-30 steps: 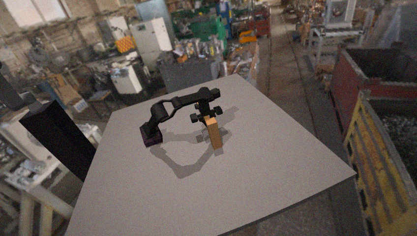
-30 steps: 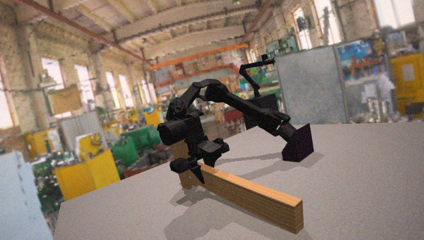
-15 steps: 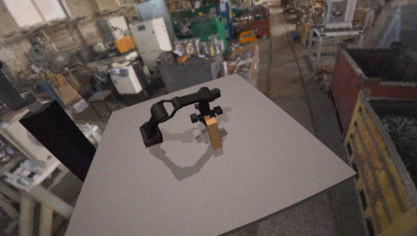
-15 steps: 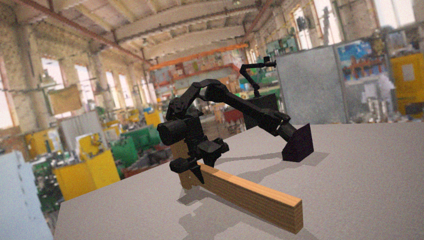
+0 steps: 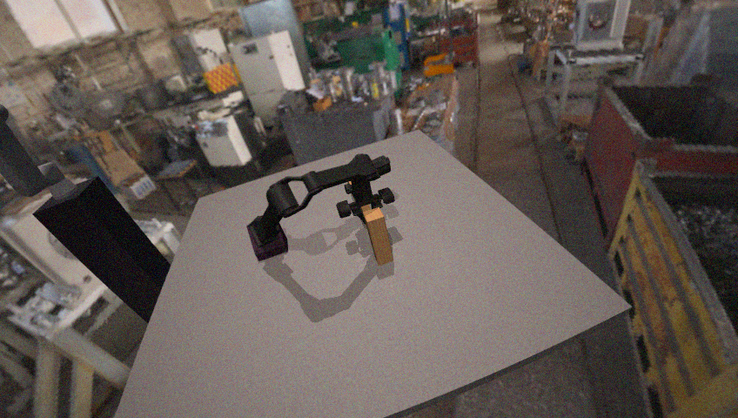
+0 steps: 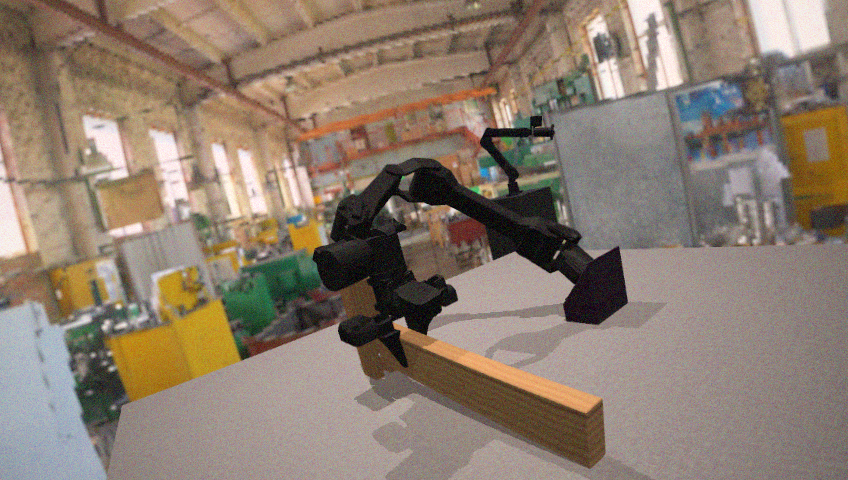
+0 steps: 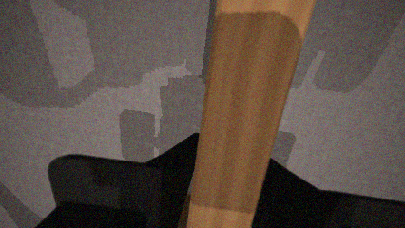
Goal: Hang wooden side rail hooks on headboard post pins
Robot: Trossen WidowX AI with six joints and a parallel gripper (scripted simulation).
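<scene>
Right now my gripper tip is 13 cm to the left of the wooden headboard post, 4 cm below it and 1 cm past it.
</scene>
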